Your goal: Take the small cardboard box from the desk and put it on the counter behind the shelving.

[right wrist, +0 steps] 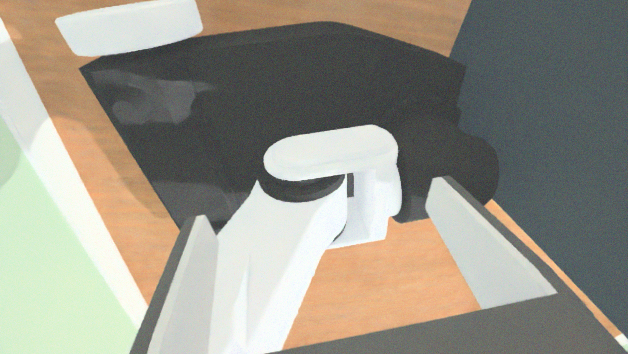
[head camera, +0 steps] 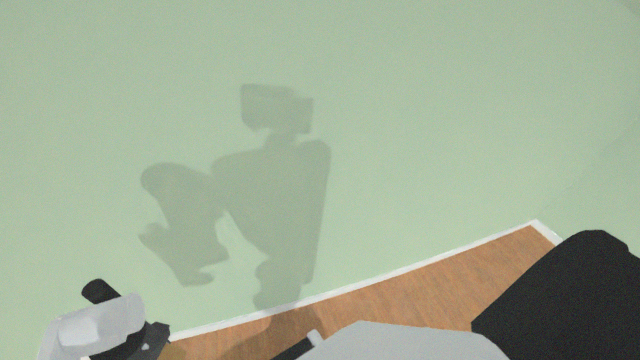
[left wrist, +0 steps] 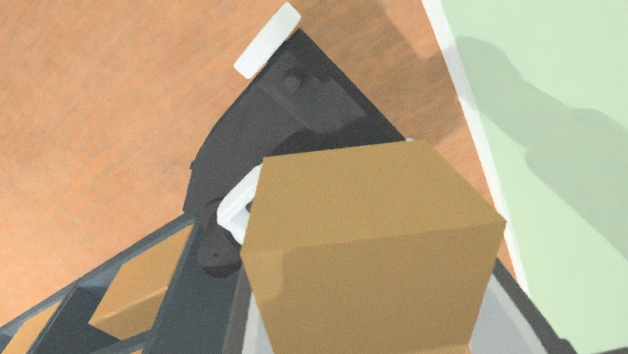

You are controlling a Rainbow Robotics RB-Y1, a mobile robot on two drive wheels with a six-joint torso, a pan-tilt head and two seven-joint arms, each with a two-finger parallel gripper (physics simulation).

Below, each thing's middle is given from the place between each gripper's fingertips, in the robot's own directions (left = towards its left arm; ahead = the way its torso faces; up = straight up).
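Labels:
Small cardboard box (left wrist: 388, 241): 26 cm above my right hand, 33 cm ahead of it, 43 cm to the left of it.
Small cardboard box: 20 mm above my left hand, 10 mm behind it, 10 mm to the right of it. By its middle, the small cardboard box is nearer to my left hand than to my right hand.

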